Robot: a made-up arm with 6 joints.
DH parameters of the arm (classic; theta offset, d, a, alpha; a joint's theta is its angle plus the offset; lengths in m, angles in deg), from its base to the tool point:
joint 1: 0 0.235 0 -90
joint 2: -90 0 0.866 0
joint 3: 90 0.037 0 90
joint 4: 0 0.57 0 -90
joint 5: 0 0 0 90
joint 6: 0 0.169 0 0
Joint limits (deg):
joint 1: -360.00..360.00
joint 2: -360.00..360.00
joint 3: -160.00..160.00
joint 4: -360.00..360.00
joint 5: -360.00..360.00
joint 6: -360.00..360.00
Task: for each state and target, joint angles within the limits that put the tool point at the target. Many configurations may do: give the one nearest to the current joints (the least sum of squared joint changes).
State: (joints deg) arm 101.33 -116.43 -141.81 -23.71 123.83 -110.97
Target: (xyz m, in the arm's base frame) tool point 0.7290 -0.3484 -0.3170
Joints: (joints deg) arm 152.15 -93.15 -108.38 -27.79 118.17 -110.97
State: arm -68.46 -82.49 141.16 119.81 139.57 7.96
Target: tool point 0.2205 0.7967 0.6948
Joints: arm -95.41 -90.40 105.91 124.75 129.38 7.96
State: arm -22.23 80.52 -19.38 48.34 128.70 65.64
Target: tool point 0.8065 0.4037 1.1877
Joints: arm 17.52 51.69 -33.90 54.87 130.42 65.64
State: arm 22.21 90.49 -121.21 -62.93 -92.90 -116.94
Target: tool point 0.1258 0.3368 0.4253
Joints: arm 39.83 90.03 -151.91 -56.69 -87.21 -116.94
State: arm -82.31 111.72 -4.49 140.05 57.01 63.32
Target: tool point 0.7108 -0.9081 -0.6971
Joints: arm -59.32 136.45 -6.35 137.09 74.73 63.32
